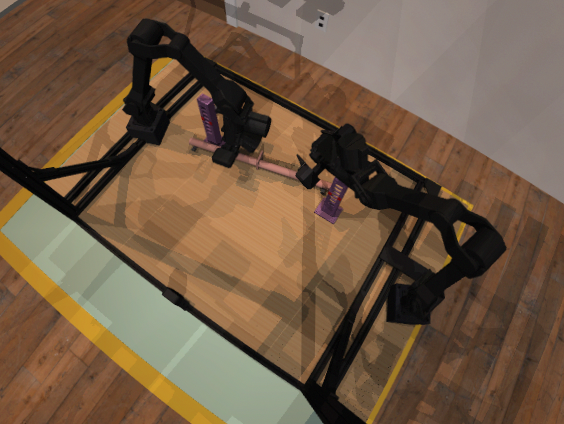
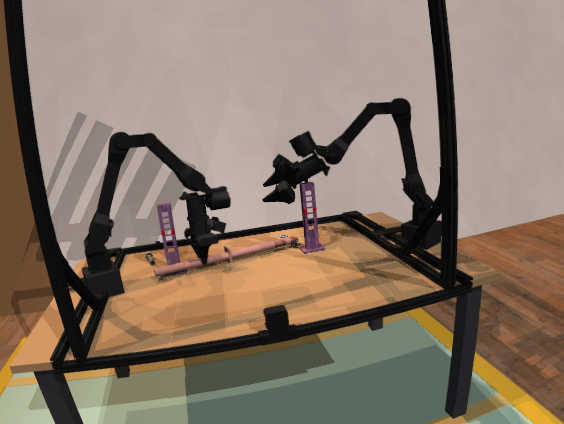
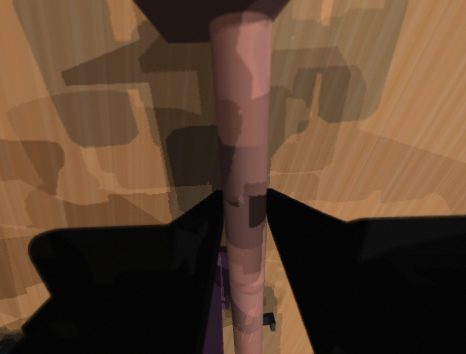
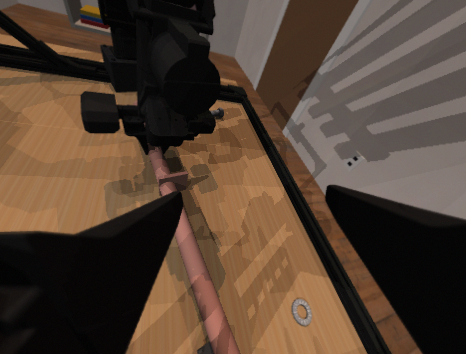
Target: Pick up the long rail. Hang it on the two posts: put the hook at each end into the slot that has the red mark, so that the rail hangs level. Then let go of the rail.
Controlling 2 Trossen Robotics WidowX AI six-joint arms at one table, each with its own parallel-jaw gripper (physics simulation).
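Frame: origin at the left arm's base, x ahead, y left, z up, level; metres.
Where they show: left gripper, fingertip midpoint: (image 1: 234,156) (image 2: 203,263) (image 3: 243,196) (image 4: 154,152); right gripper, fingertip midpoint: (image 1: 309,143) (image 2: 263,193) (image 4: 252,195); left arm's base at its link origin: (image 1: 144,117) (image 2: 99,268) (image 4: 127,54); right arm's base at its link origin: (image 1: 413,303).
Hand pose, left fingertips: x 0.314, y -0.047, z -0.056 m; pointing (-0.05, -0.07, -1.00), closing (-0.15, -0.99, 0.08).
Observation:
Things, the pixels of their top centre, and the offset from my left fingertips. "pt": a spot on its surface instead.
- long pink rail at its top centre: (image 4: 169,175) (image 2: 227,248) (image 1: 258,158) dx +0.085, dy -0.007, dz +0.028 m
- dark hook at a spot on its surface: (image 3: 270,321) (image 1: 194,149) pt dx -0.133, dy -0.004, dz +0.001 m
- purple left post at its top centre: (image 1: 204,99) (image 2: 163,204) dx -0.081, dy +0.048, dz +0.198 m
- right post at its top centre: (image 1: 343,178) (image 2: 306,183) dx +0.330, dy -0.115, dz +0.198 m
- bolt at its top centre: (image 4: 212,109) (image 2: 149,255) dx -0.115, dy +0.200, dz +0.007 m
- grey ring at its top centre: (image 4: 302,311) (image 2: 283,235) dx +0.349, dy +0.075, dz -0.015 m
The long pink rail (image 1: 277,168) (image 2: 250,250) (image 3: 245,120) (image 4: 192,255) lies along or very low over the table; I cannot tell which. A dark hook (image 1: 194,148) (image 3: 270,321) shows under its left end. My left gripper (image 1: 234,154) (image 2: 204,261) (image 3: 243,196) is shut on the rail, between its left end and the middle flange (image 1: 260,159) (image 2: 228,254) (image 4: 173,180). The purple left post (image 1: 208,120) (image 2: 166,225) and right post (image 1: 336,195) (image 2: 309,220) stand upright with red-marked slots. My right gripper (image 1: 299,166) (image 2: 265,193) (image 4: 252,195) is open, high above the rail's right part.
A bolt (image 2: 150,258) (image 4: 217,114) lies behind the left post. A grey ring (image 2: 283,236) (image 4: 301,312) lies behind the rail near its right end. A black frame bar (image 2: 215,348) with a small box (image 2: 276,318) runs along the table's front edge.

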